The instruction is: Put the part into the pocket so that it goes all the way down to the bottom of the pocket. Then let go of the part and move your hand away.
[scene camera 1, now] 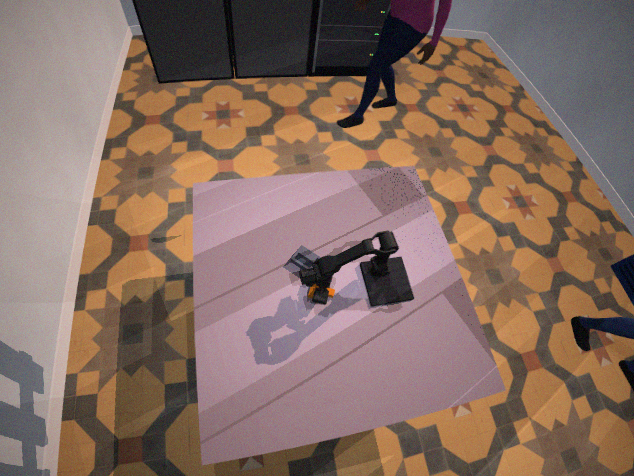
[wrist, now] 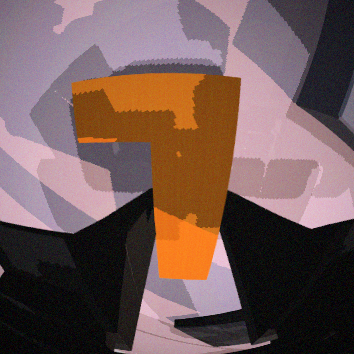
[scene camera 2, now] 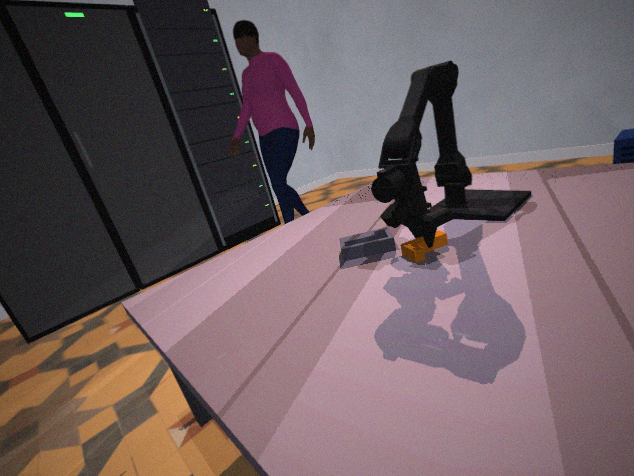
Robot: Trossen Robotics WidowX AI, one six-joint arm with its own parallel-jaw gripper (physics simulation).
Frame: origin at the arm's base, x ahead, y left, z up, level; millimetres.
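Seen in the pictures: gripper, fingertip midpoint: (scene camera 1: pixel 323 291) (wrist: pixel 186 195) (scene camera 2: pixel 426 245); arm's base, origin of the base link: (scene camera 1: pixel 376 271) (scene camera 2: pixel 455 203).
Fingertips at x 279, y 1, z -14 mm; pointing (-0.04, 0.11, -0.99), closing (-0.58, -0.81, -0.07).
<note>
Offsets run from my fingertips to a thing's middle. "pt": to the spot under its first point. Level surfaces: height alone.
The orange L-shaped part {12 mm ahead, 9 mm left, 5 mm up} (scene camera 1: pixel 329 292) (scene camera 2: pixel 415 249) (wrist: pixel 191 154) lies flat on the pink table {10 mm down} (scene camera 1: pixel 315 401) (scene camera 2: pixel 362 401). My gripper (scene camera 1: pixel 320 296) (scene camera 2: pixel 427 239) (wrist: pixel 186 195) is down at the table and shut on the part's long leg, one black finger against each side. The short leg points left in the wrist view. The pocket {pt 41 mm ahead, 185 mm right, 5 mm down} (scene camera 1: pixel 300 259) (scene camera 2: pixel 367 244) is a low dark grey block with an open top. It stands on the table just beside the part, to the part's left in the second scene view.
The arm's black base plate (scene camera 1: pixel 388 283) (scene camera 2: pixel 490 198) sits on the table close behind the part. A person in a magenta top (scene camera 1: pixel 386 47) (scene camera 2: pixel 273 118) walks on the patterned floor beyond the table. Dark server cabinets (scene camera 1: pixel 221 38) (scene camera 2: pixel 126 142) line the far wall.
</note>
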